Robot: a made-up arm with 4 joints. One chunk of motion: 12 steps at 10 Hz.
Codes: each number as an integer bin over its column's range. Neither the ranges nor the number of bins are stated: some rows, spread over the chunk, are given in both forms.
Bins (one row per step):
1: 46 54 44 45
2: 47 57 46 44
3: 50 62 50 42
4: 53 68 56 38
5: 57 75 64 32
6: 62 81 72 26
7: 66 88 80 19
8: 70 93 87 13
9: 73 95 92 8
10: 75 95 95 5
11: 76 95 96 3
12: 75 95 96 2
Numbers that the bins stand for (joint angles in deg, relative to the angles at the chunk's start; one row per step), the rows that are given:
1: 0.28 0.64 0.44 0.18
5: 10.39 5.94 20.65 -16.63
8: 22.34 10.48 43.88 -41.19
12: 26.94 10.99 52.97 -55.41
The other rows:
2: 1.20 1.39 2.46 -1.11
3: 3.96 2.66 6.51 -3.70
4: 6.72 4.17 12.57 -8.87
6: 14.99 7.45 28.73 -24.38
7: 18.67 9.22 36.81 -33.43
9: 25.10 10.99 48.93 -47.66
10: 26.94 10.99 51.96 -51.54
11: 27.86 10.99 52.97 -54.12

